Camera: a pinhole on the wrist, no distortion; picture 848 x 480 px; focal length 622.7 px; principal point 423.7 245.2 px. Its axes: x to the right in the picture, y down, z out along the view. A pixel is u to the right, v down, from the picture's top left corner.
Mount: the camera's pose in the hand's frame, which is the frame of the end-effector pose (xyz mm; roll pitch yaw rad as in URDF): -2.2 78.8 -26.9 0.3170 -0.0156 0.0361
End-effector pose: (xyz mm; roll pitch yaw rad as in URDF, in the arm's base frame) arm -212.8 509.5 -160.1 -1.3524 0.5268 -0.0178
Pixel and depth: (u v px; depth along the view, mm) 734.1 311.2 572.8
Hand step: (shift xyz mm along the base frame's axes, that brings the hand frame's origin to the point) 324.7 515.2 -11.8
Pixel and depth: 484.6 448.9 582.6
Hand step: 74.2 589.1 19.7
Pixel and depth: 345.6 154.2 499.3
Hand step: 70.8 380.3 236.7
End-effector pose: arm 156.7 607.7 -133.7 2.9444 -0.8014 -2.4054
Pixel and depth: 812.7 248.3 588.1
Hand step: -489.8 -418.8 -118.9
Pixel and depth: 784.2 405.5 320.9
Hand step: -328.1 -131.8 -71.9
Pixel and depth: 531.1 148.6 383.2
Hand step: -189.8 -212.9 -184.5
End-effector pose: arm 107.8 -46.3 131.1 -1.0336 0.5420 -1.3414
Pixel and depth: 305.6 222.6 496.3
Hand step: 335.0 1.3 313.1
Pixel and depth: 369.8 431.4 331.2
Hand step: 305.5 47.8 107.6
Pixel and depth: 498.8 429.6 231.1
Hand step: 225.5 8.1 29.1
